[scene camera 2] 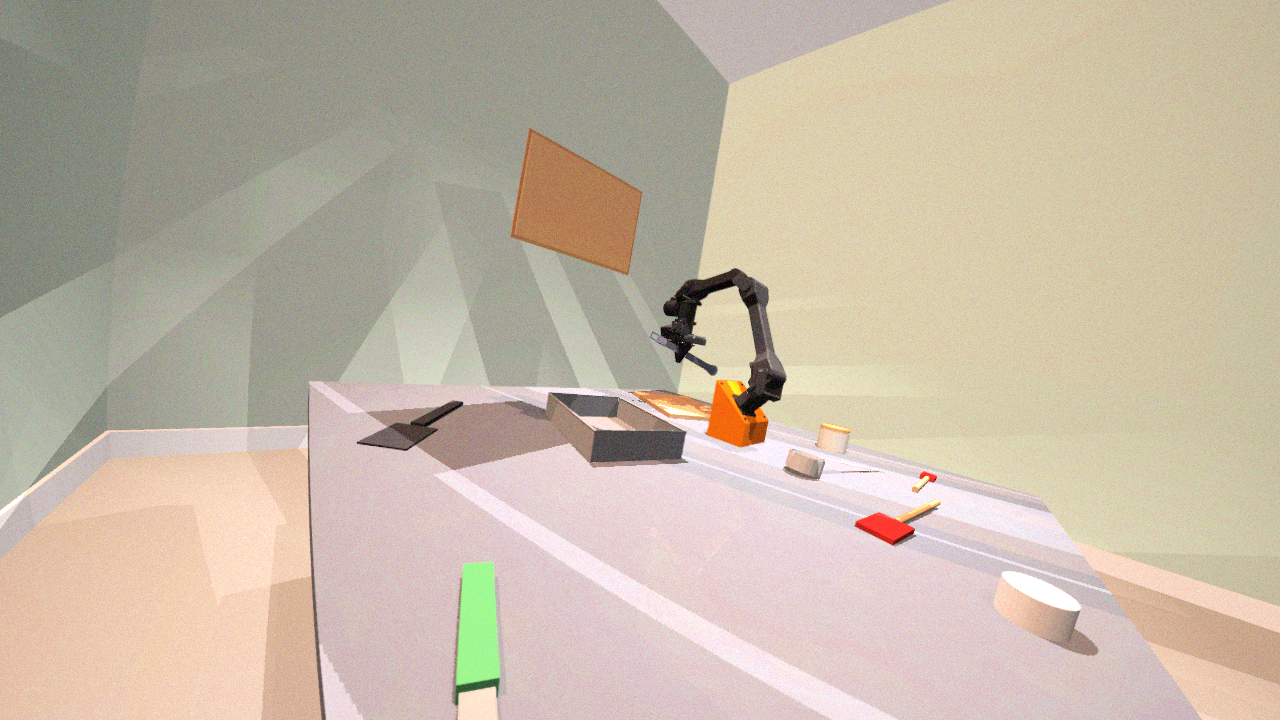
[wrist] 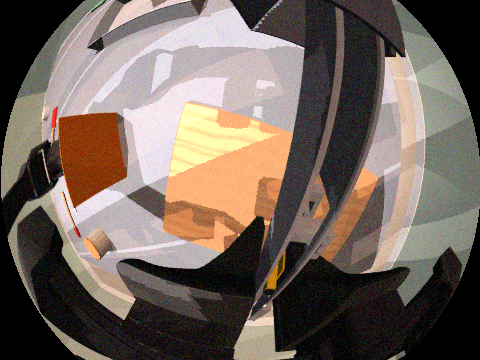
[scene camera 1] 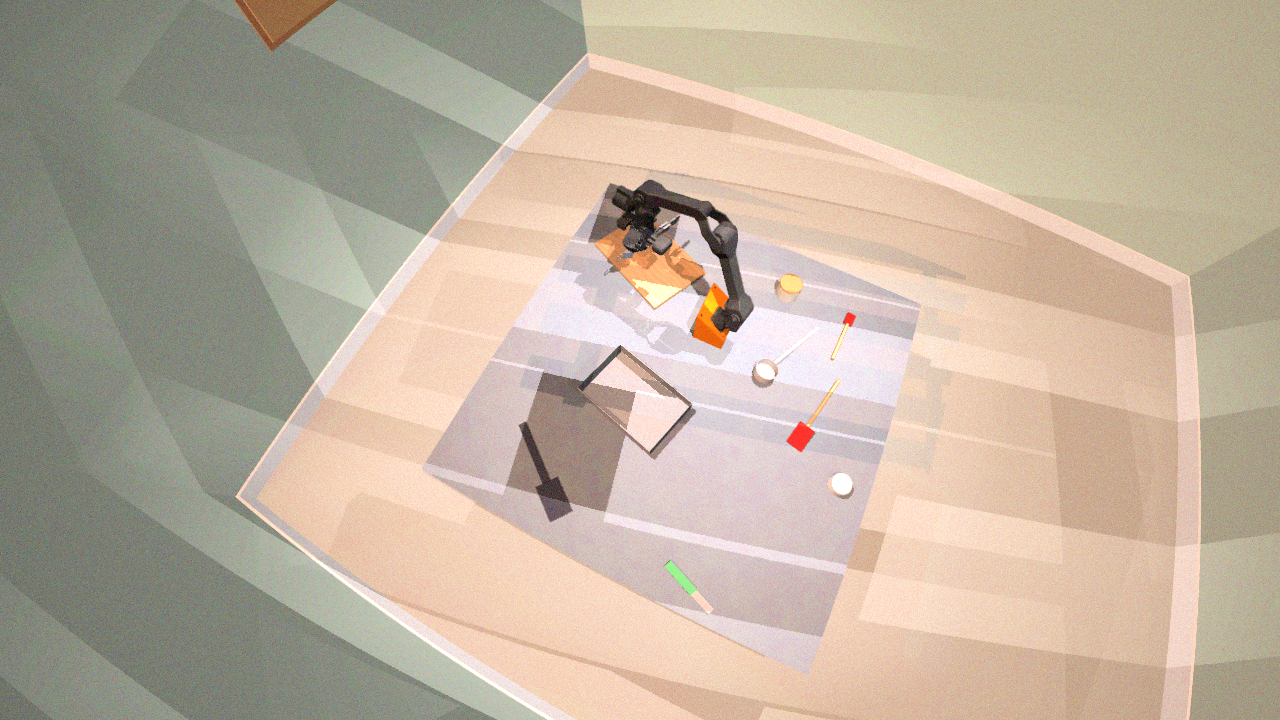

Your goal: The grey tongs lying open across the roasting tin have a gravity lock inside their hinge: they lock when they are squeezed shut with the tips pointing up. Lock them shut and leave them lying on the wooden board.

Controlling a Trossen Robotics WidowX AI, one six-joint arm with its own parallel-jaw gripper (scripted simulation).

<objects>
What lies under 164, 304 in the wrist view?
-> The gripper.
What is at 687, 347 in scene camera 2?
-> The gripper.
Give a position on a wooden board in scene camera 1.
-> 657, 278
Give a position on a roasting tin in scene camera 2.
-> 603, 428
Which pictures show the gripper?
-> Scene camera 2, the wrist view and scene camera 1: all of them.
</objects>
